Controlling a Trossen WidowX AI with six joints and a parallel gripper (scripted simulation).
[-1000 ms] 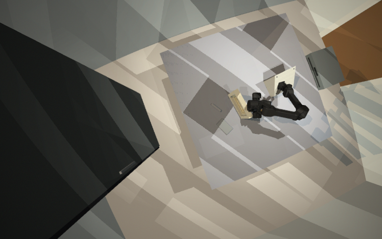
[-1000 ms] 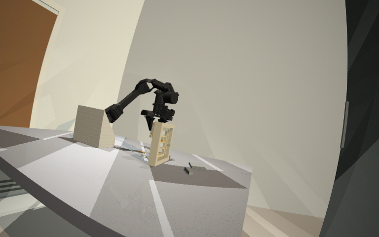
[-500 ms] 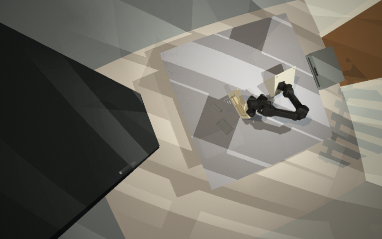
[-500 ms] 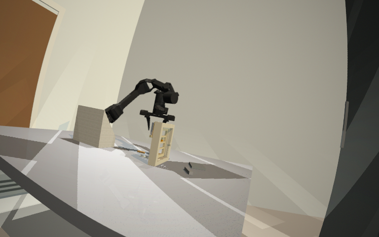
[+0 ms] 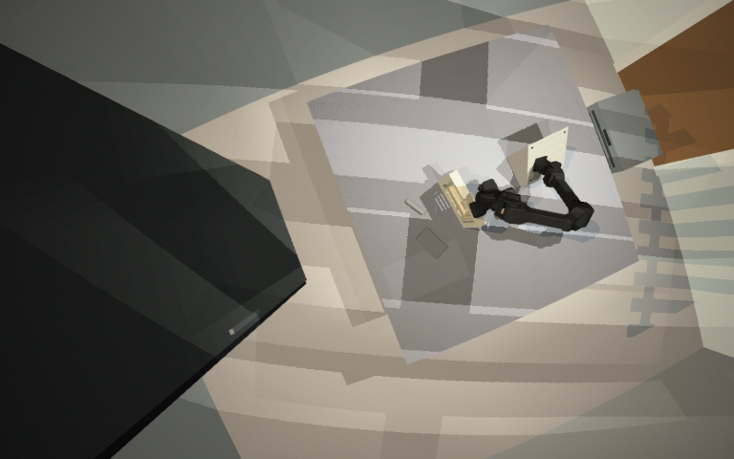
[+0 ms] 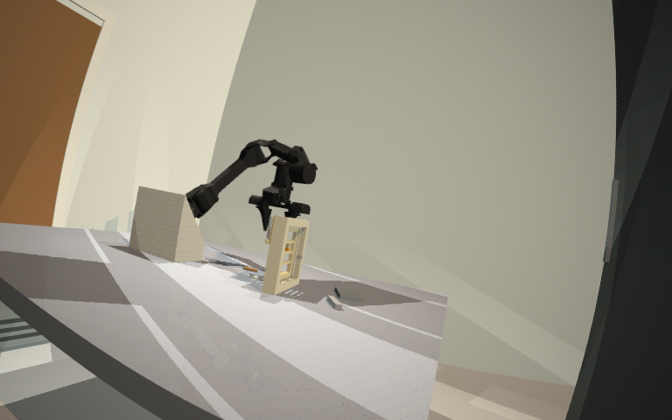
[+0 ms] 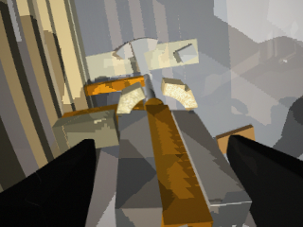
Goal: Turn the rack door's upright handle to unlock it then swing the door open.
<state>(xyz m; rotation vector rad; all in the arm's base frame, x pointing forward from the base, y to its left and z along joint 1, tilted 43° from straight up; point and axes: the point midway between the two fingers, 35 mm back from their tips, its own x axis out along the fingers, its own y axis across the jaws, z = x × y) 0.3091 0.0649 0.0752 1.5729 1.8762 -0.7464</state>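
My gripper tip is 1 cm to the left of the rack handle and 2 cm above it. Round my gripper tip: thin flat plate (24 cm ahead, 10 cm to the left, 14 cm below); then small bar (26 cm ahead, 8 cm to the right, 14 cm below).
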